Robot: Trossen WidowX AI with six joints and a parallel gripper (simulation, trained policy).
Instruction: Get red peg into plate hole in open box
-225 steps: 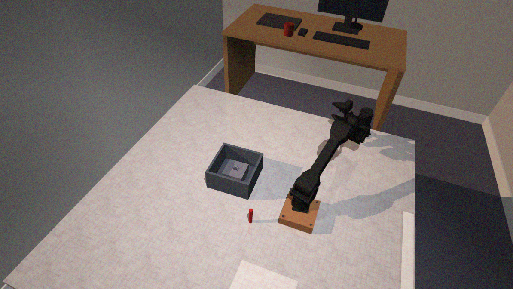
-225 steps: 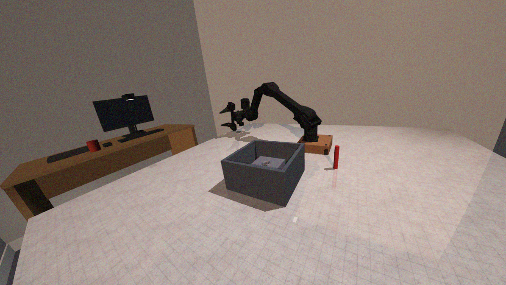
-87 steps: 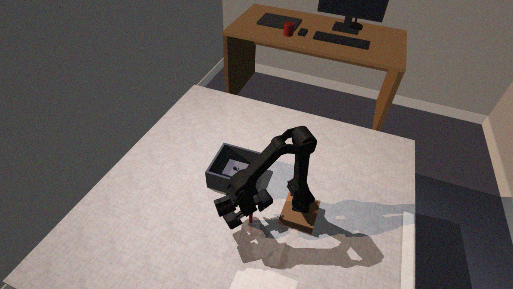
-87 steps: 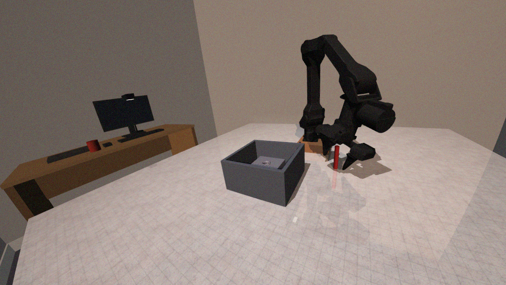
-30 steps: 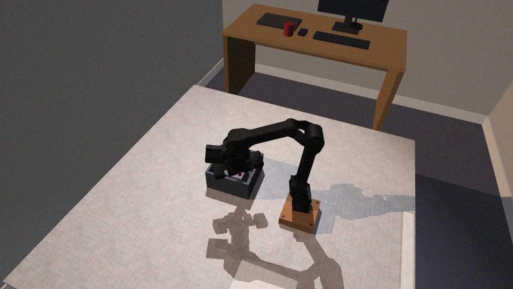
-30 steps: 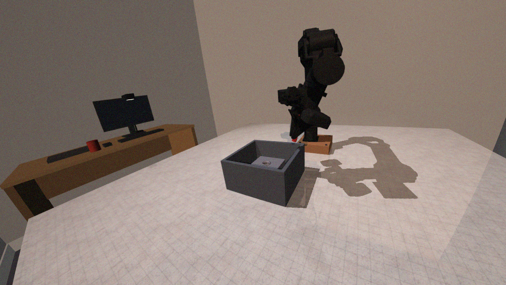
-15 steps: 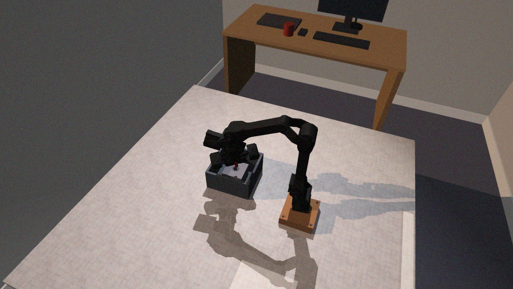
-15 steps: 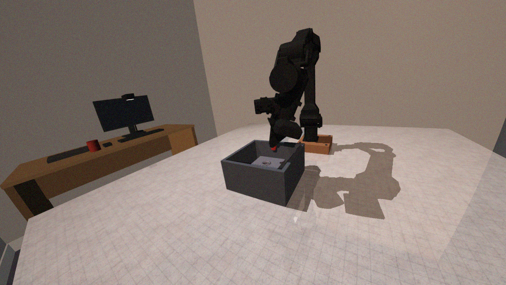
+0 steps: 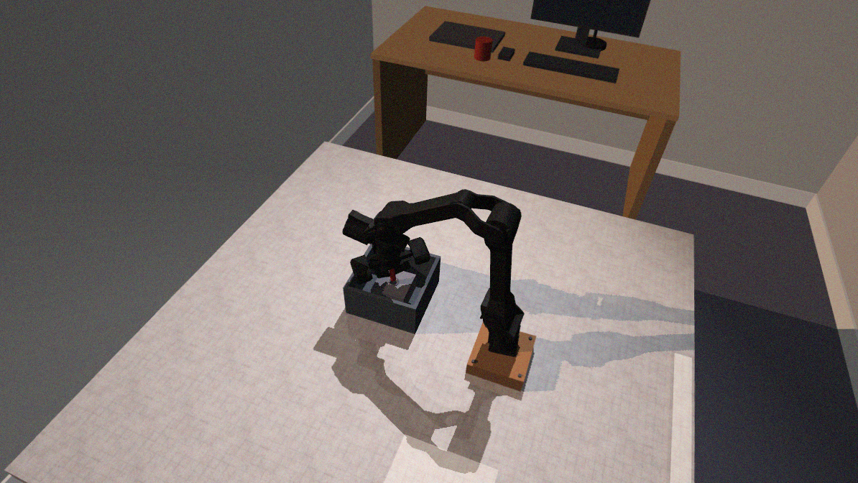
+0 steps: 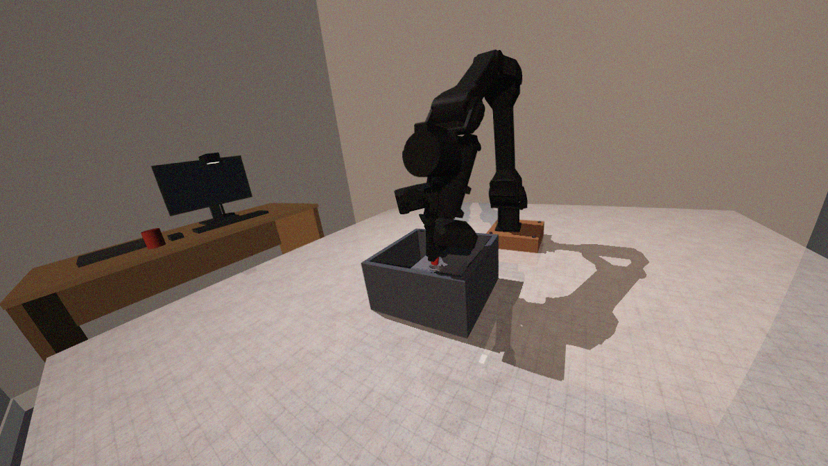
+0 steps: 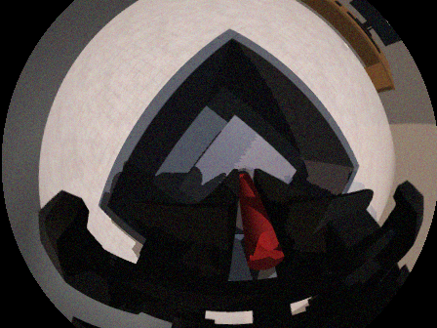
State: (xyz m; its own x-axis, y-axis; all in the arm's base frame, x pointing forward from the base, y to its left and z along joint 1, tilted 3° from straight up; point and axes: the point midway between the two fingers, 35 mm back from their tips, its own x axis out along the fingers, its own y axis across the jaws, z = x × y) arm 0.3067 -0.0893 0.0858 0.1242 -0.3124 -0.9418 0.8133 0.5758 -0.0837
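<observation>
Right now the red peg is 20 mm above my gripper tip, 10 mm to the left of it and 10 mm behind it. Round my gripper tip: light grey plate 30 mm below, 10 mm to the left, 10 mm behind; then dark grey box 50 mm below, 10 mm to the left, 10 mm behind.
</observation>
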